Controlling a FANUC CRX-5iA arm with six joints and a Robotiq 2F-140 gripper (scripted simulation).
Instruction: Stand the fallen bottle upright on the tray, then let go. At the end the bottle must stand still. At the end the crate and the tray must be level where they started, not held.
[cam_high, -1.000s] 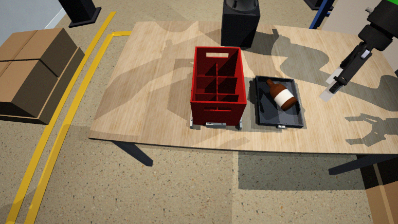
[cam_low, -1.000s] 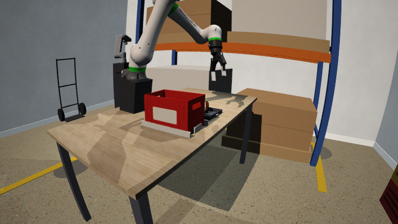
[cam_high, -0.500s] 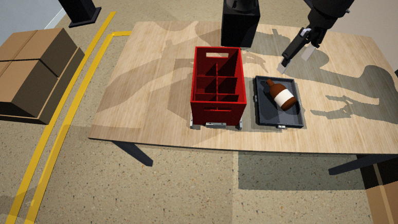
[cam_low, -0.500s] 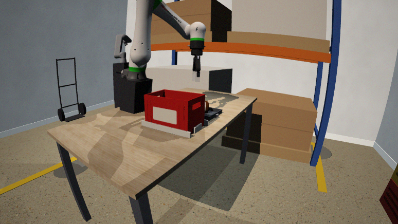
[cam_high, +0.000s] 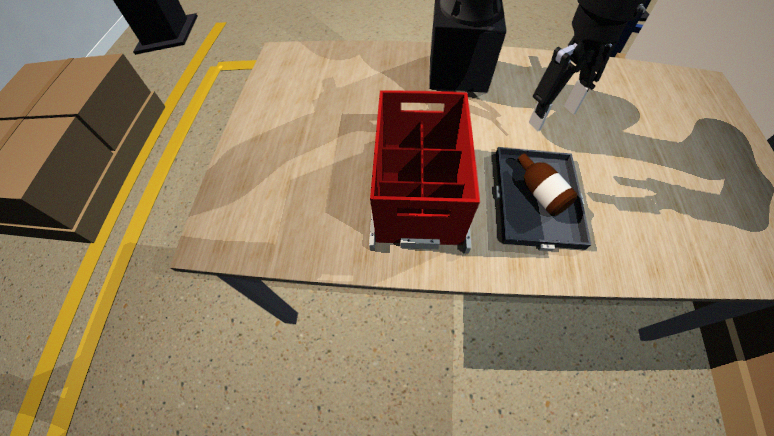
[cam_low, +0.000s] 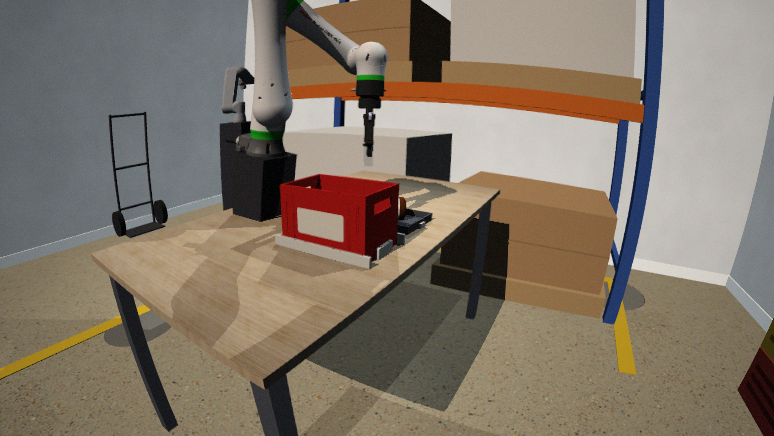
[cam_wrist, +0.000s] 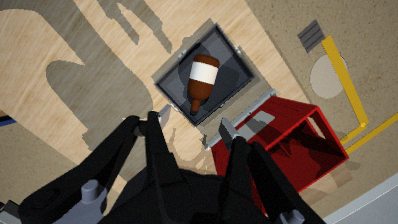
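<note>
Right now the brown bottle is 18 cm below my hand, 5 cm ahead of it and 2 cm to the left of it. From my hand the other things lie so: dark grey tray: 20 cm below, 7 cm ahead, 2 cm to the left; then red crate: 26 cm to the right, 13 cm below, 2 cm ahead.
</note>
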